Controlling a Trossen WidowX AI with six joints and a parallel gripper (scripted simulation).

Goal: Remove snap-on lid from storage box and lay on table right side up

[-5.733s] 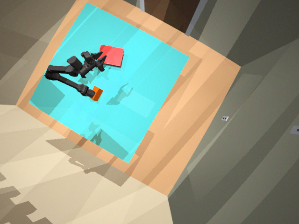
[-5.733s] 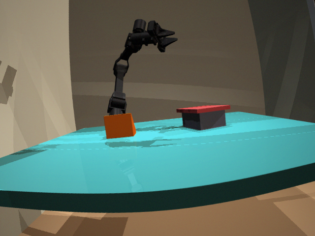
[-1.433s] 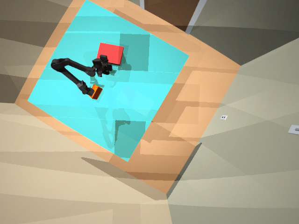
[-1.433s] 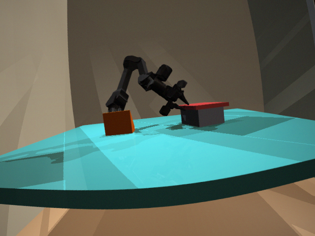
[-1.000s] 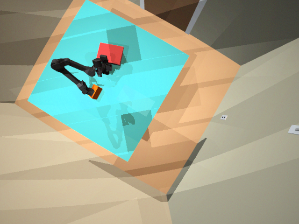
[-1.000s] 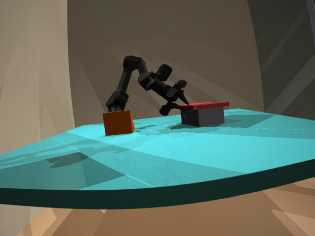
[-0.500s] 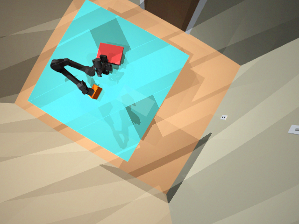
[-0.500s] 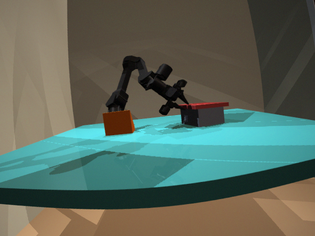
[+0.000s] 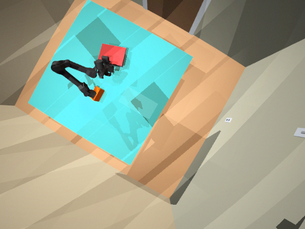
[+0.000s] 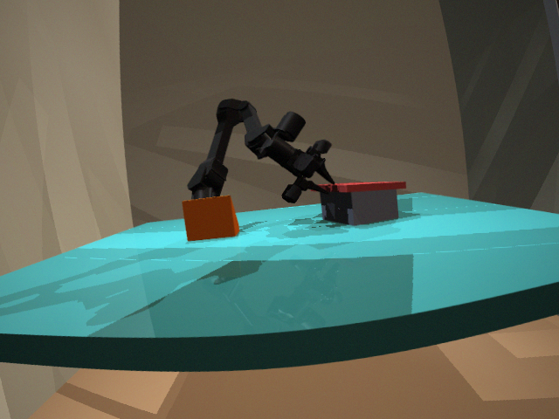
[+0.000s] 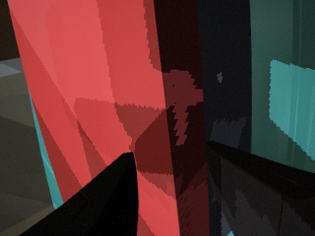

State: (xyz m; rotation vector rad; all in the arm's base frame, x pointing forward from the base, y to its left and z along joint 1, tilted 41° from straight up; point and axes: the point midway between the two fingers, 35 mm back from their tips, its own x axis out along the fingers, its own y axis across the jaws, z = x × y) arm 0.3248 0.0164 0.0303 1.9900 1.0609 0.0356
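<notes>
Right now my gripper tip is 70 mm short of the lid and 30 mm to the right of it. The rest, counted from my gripper tip: grey storage box (70 mm ahead, 50 mm below, 30 mm to the left).
</notes>
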